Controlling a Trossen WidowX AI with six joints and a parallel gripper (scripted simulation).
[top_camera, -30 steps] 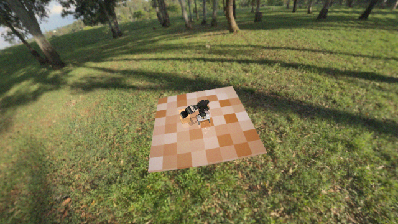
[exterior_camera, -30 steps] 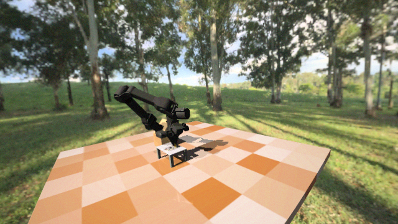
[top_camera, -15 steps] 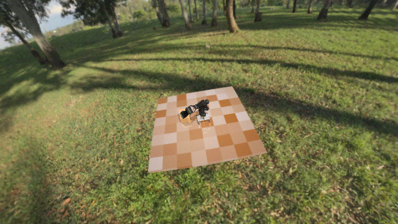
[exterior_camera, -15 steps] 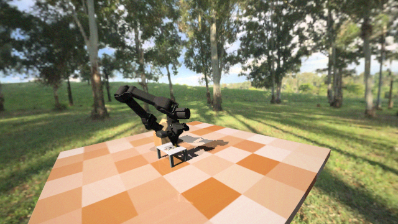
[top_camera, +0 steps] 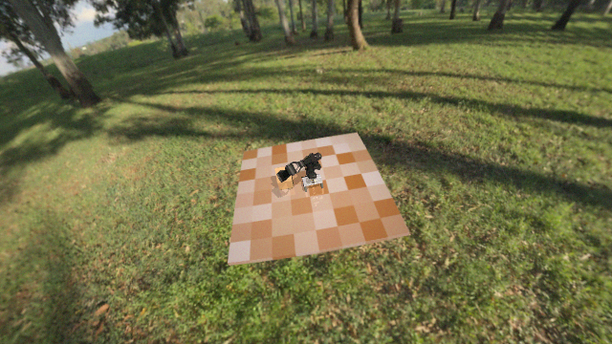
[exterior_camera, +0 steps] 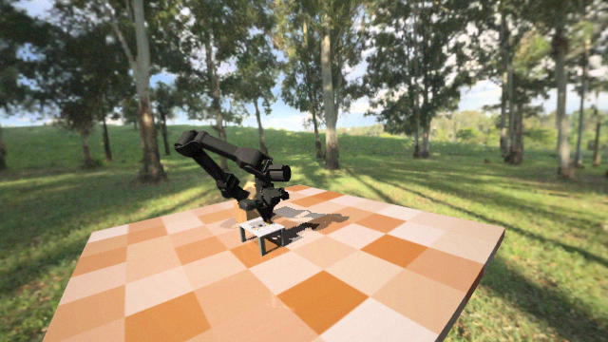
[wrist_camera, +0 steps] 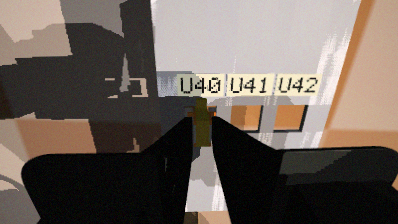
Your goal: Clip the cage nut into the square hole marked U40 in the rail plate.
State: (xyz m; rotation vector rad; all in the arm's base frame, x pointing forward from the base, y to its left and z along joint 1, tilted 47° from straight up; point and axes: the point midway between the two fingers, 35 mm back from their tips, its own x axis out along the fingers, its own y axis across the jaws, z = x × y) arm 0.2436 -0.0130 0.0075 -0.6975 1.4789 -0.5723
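Right now my gripper tip is 10 mm above the cage nut.
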